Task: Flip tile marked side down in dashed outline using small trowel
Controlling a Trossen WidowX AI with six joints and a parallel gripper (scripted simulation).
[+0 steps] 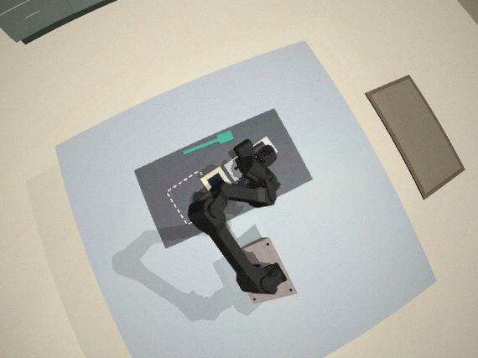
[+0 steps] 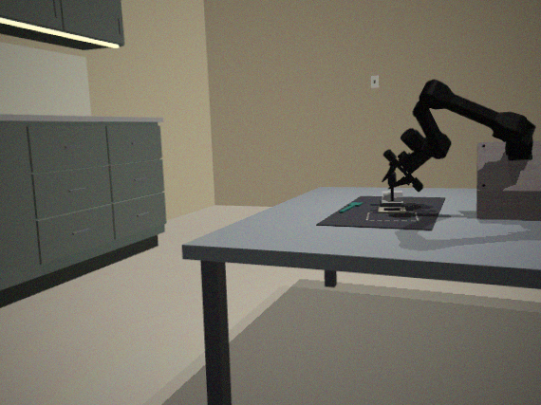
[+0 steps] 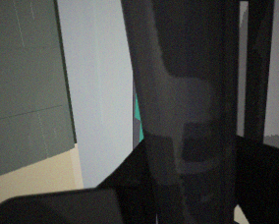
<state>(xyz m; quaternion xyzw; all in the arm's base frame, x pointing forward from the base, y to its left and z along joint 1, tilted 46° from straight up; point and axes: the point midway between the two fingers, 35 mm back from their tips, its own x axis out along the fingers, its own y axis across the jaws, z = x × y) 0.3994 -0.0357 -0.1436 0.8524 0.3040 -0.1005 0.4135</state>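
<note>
Right now my gripper tip is 13 cm to the right of the tile, 7 cm above it and 4 cm past it. Round my gripper tip: teal trowel 12 cm ahead, 7 cm to the left, 7 cm below.
</note>
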